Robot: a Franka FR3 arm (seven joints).
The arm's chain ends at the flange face. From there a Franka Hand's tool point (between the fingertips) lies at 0.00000 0.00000 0.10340 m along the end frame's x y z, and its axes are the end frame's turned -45 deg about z.
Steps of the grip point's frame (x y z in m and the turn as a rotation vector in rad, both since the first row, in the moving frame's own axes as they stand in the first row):
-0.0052, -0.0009, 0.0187, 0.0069, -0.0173, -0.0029
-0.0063, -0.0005, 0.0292, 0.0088, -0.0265, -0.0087
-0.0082, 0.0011, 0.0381, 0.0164, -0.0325, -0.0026
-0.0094, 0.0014, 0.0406, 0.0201, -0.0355, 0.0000
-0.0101, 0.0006, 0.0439, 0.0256, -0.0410, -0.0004
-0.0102, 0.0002, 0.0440, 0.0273, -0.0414, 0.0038
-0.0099, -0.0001, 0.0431, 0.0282, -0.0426, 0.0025
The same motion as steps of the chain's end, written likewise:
-0.0025, 0.0023, 0.0187, -0.0074, -0.0171, -0.0029
-0.0022, 0.0028, 0.0292, -0.0125, -0.0250, -0.0087
-0.0014, 0.0054, 0.0382, -0.0114, -0.0346, -0.0026
-0.0016, 0.0065, 0.0407, -0.0109, -0.0393, 0.0000
-0.0019, 0.0064, 0.0440, -0.0109, -0.0471, -0.0004
-0.0020, 0.0063, 0.0441, -0.0100, -0.0486, 0.0038
-0.0019, 0.0059, 0.0432, -0.0102, -0.0501, 0.0025

